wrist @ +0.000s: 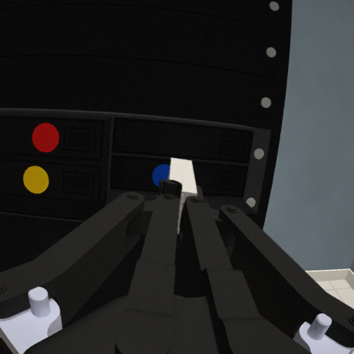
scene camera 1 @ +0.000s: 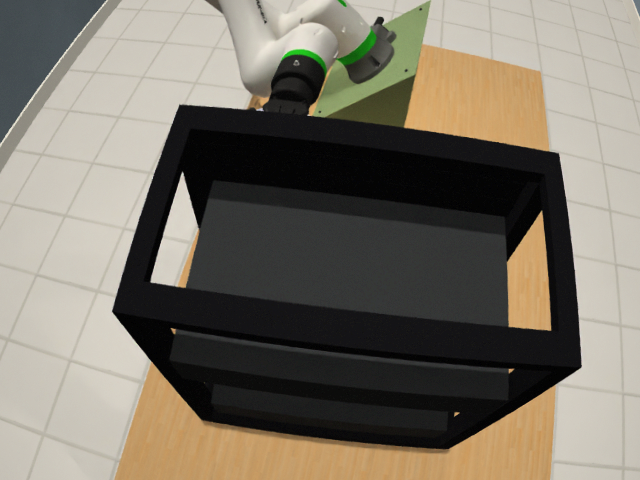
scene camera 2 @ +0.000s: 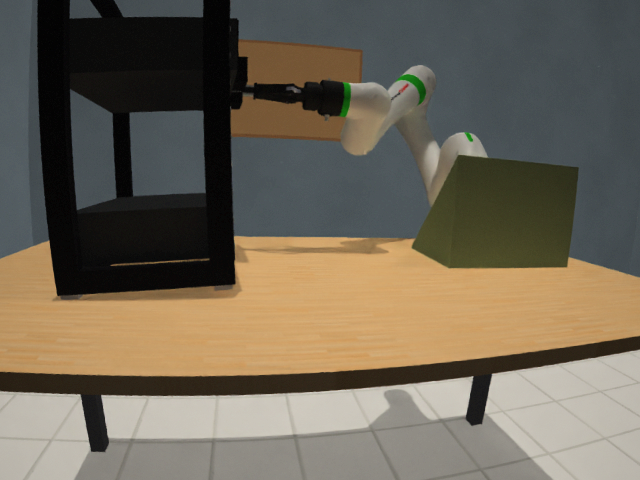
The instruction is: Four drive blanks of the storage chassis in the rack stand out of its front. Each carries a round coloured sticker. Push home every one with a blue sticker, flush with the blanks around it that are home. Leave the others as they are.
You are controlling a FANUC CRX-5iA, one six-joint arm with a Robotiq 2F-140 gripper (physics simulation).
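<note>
The storage chassis [scene camera 1: 351, 263] [scene camera 2: 136, 43] sits high in the black rack [scene camera 1: 330, 320] [scene camera 2: 219, 155]. In the wrist view, a blank with a blue sticker [wrist: 160, 176] is at the lower right and looks about level with the plain blank [wrist: 175, 137] above it. At left, the blanks with the red sticker [wrist: 45, 137] and yellow sticker [wrist: 36, 180] look nearer the camera, standing out. A fourth sticker does not show. My gripper [scene camera 2: 249, 90] [wrist: 178, 175] is shut and empty, its tips at the blue-stickered blank, partly covering it; contact cannot be told.
A green wedge-shaped block [scene camera 1: 372, 77] [scene camera 2: 509, 211] stands on the wooden table [scene camera 1: 480, 98] [scene camera 2: 320, 315] by the arm's base. Dark blocks [scene camera 2: 241, 72] jut from the chassis front beside the fingertips. A row of round screws [wrist: 266, 102] runs down the rack's right edge.
</note>
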